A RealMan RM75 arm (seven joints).
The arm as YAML. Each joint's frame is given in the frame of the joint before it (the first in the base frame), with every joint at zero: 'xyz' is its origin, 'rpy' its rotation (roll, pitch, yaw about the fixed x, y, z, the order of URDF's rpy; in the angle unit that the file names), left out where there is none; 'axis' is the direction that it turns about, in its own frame. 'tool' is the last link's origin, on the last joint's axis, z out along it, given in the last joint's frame.
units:
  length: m
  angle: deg
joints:
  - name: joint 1
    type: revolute
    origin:
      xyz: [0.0, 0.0, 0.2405]
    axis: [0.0, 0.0, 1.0]
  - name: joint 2
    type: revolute
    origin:
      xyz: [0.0, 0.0, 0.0]
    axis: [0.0, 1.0, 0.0]
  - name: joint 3
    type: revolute
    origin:
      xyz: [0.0, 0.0, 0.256]
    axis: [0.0, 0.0, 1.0]
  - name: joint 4
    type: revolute
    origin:
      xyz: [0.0, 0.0, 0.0]
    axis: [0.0, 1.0, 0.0]
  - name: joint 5
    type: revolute
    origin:
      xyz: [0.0, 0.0, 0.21]
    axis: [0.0, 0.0, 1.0]
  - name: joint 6
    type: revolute
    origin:
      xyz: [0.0, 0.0, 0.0]
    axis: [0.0, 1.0, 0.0]
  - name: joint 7
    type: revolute
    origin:
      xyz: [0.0, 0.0, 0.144]
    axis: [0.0, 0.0, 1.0]
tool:
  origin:
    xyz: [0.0, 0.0, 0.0]
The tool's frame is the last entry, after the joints.
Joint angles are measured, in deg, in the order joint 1, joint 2, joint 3, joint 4, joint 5, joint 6, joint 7. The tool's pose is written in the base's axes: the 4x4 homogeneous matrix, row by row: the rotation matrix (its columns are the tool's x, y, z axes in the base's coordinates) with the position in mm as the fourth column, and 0 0 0 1 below. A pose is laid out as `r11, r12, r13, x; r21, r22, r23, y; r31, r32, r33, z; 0, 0, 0, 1`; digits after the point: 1 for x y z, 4 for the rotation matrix.
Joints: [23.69 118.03 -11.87 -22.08 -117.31 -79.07 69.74]
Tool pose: 0.5255, -0.8106, -0.2585, 353.7; -0.4303, -0.5153, 0.7411, 296.0; -0.7340, -0.2782, -0.6196, 7.7; 0, 0, 0, 1
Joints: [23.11 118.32 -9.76 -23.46 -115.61 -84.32 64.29]
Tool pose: 0.5716, -0.7511, -0.3304, 346.1; -0.3174, -0.5737, 0.7550, 292.1; -0.7567, -0.3267, -0.5663, 18.6; 0, 0, 0, 1
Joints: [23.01 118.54 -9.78 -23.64 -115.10 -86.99 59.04]
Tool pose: 0.6255, -0.6845, -0.3743, 339.5; -0.2413, -0.6260, 0.7415, 289.4; -0.7419, -0.3735, -0.5568, 19.0; 0, 0, 0, 1
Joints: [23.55 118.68 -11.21 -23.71 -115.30 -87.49 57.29]
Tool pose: 0.6558, -0.6446, -0.3930, 333.8; -0.2215, -0.6620, 0.7160, 291.2; -0.7217, -0.3825, -0.5769, 15.0; 0, 0, 0, 1
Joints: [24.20 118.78 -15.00 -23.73 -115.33 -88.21 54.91]
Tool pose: 0.7031, -0.5735, -0.4205, 324.7; -0.1964, -0.7249, 0.6602, 292.2; -0.6834, -0.3816, -0.6223, 6.6; 0, 0, 0, 1
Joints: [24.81 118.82 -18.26 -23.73 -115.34 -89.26 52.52]
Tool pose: 0.7411, -0.5006, -0.4475, 316.0; -0.1612, -0.7796, 0.6052, 292.2; -0.6518, -0.3763, -0.6584, -0.1; 0, 0, 0, 1
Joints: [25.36 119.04 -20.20 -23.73 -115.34 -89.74 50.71]
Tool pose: 0.7633, -0.4498, -0.4637, 309.6; -0.1318, -0.8111, 0.5698, 292.8; -0.6324, -0.3739, -0.6784, -5.4; 0, 0, 0, 1
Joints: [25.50 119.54 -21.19 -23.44 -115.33 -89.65 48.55]
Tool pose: 0.7779, -0.4157, -0.4713, 306.1; -0.1068, -0.8265, 0.5527, 291.4; -0.6193, -0.3795, -0.6873, -11.9; 0, 0, 0, 1
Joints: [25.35 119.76 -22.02 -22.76 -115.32 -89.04 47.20]
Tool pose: 0.7865, -0.4031, -0.4679, 306.1; -0.1027, -0.8324, 0.5446, 289.1; -0.6090, -0.3803, -0.6961, -17.5; 0, 0, 0, 1
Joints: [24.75 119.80 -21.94 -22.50 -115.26 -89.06 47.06]
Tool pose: 0.7829, -0.4137, -0.4647, 308.8; -0.1111, -0.8279, 0.5498, 285.4; -0.6122, -0.3788, -0.6941, -18.4; 0, 0, 0, 1
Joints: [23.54 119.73 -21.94 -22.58 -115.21 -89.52 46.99]
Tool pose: 0.7795, -0.4265, -0.4588, 314.1; -0.1221, -0.8218, 0.5565, 278.6; -0.6144, -0.3778, -0.6927, -17.4; 0, 0, 0, 1
